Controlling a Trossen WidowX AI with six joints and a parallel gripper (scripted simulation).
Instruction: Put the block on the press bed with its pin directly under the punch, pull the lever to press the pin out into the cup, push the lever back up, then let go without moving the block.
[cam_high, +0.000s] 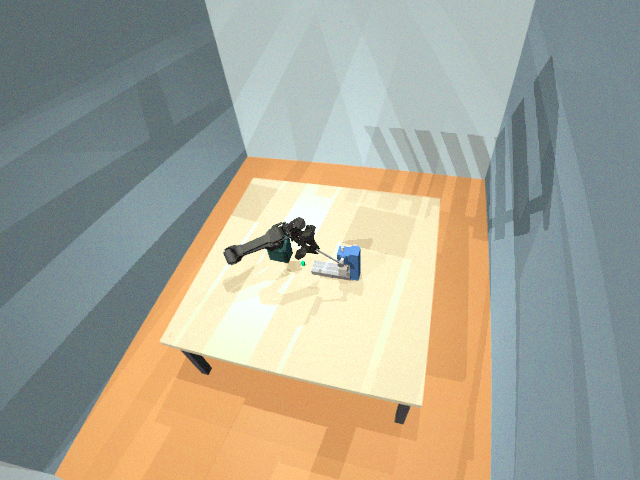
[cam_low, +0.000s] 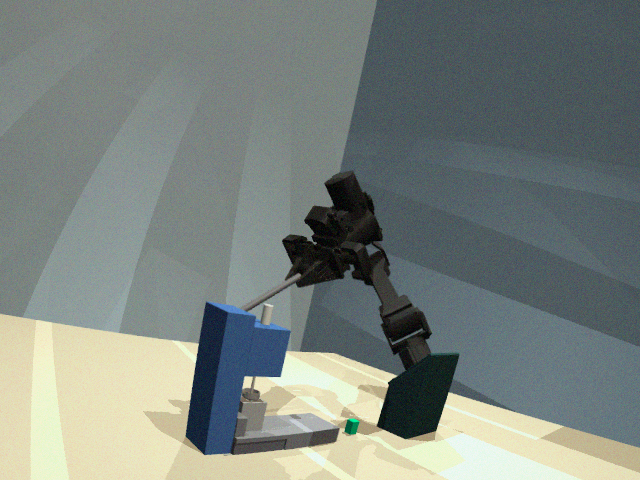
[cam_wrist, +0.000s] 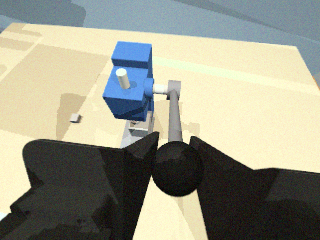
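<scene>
My gripper tip is now 120 mm above the thin punch rod, 90 mm short of it and 80 mm to the right of it. Round my gripper tip: small grey piece: 280 mm to the left, 250 mm below, 90 mm ahead; then small green cube: 240 mm below, 150 mm behind, 80 mm to the left; then grey lever: 40 mm ahead, 20 mm below, 10 mm to the left.
</scene>
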